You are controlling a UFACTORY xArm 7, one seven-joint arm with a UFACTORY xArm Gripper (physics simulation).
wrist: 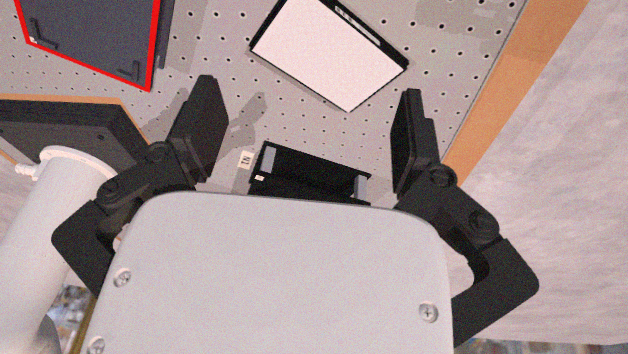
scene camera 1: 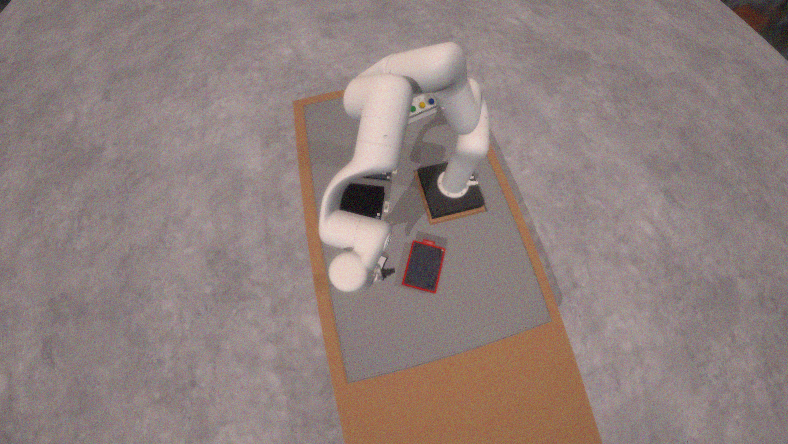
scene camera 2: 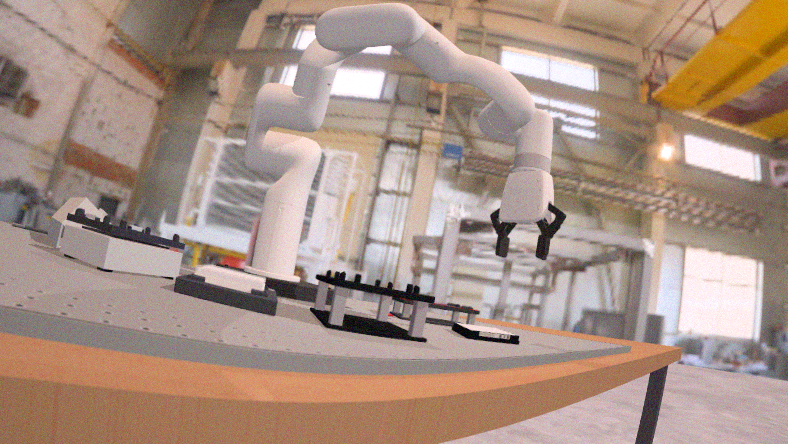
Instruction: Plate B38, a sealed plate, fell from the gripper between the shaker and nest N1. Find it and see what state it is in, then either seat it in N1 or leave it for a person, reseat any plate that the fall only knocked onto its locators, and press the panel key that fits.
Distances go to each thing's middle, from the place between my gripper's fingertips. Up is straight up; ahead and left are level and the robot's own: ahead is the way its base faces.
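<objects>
The plate B38 (scene camera 2: 473, 332) is 7 cm to the right of my hand and 1 cm ahead of it, and it is 14 cm below my hand.
</objects>
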